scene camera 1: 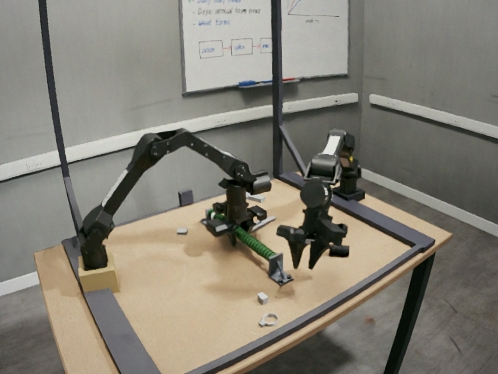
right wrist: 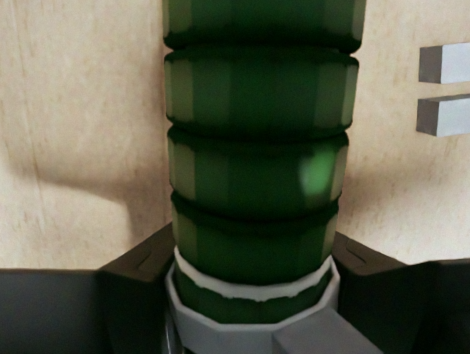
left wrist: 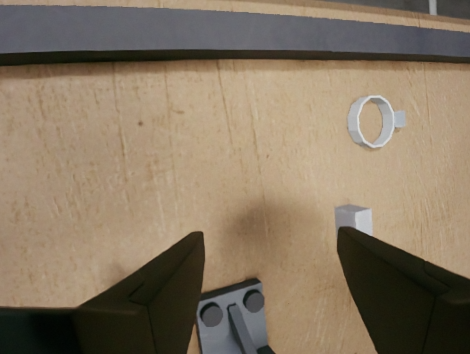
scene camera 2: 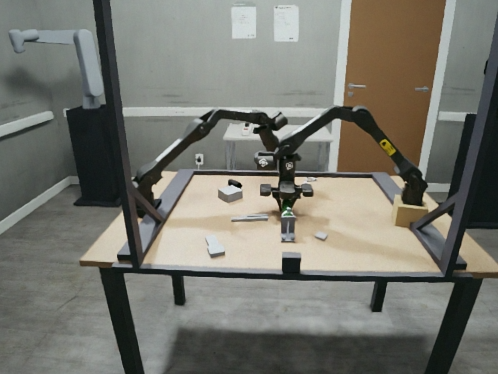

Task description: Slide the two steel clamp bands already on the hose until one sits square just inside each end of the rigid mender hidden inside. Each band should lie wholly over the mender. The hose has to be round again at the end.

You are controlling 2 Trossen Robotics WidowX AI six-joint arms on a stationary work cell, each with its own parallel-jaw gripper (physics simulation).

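Observation:
A ribbed green hose runs level between end brackets; one bracket stands at the hose's lower right end in scene camera 1. My right gripper straddles the hose, shut on a steel clamp band. The band sits around the hose at the bottom of the right wrist view, its block-like lug towards the lower right. The second band cannot be made out clearly. The mender is hidden inside the hose. My left gripper is open and empty, above the table beside that bracket.
A loose pale ring and a small grey block lie near the frame. Two grey bars lie beside the hose. A grey box, a small tile and a grey piece lie around.

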